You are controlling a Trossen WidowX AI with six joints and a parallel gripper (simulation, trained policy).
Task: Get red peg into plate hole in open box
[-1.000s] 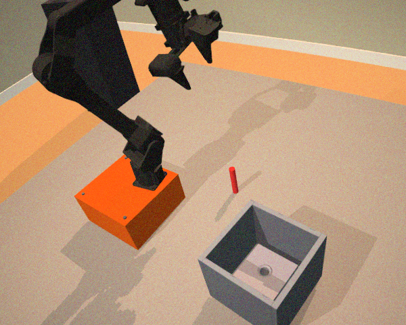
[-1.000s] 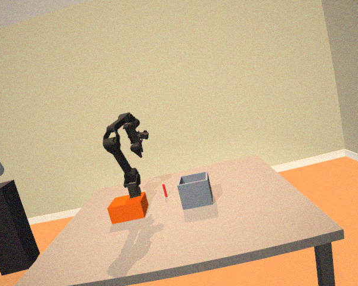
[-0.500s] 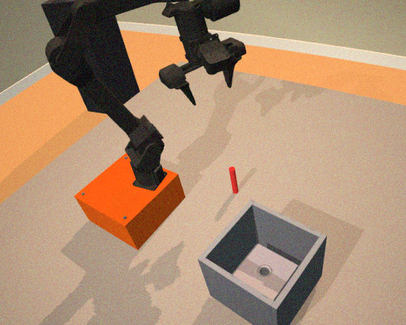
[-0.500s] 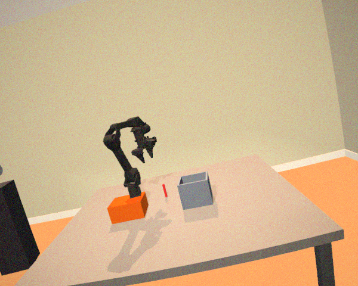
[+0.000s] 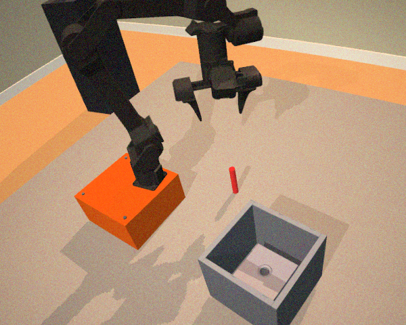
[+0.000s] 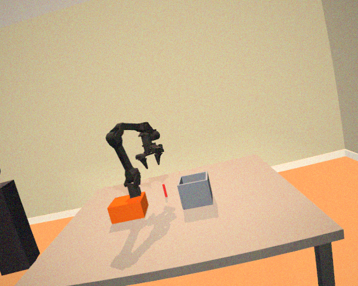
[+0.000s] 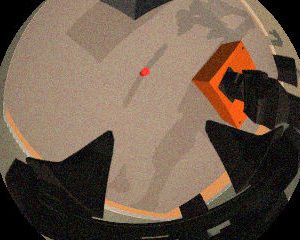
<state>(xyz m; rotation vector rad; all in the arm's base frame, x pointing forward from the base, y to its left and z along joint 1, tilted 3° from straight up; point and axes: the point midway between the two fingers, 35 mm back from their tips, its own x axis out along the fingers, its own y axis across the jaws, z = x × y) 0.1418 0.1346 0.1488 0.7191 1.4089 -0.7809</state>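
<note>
My gripper tip is 3 cm short of the red peg, 5 cm to the left of it and 15 cm above it. Round my gripper tip: pale plate (18 cm ahead, 27 cm to the right, 15 cm below).
</note>
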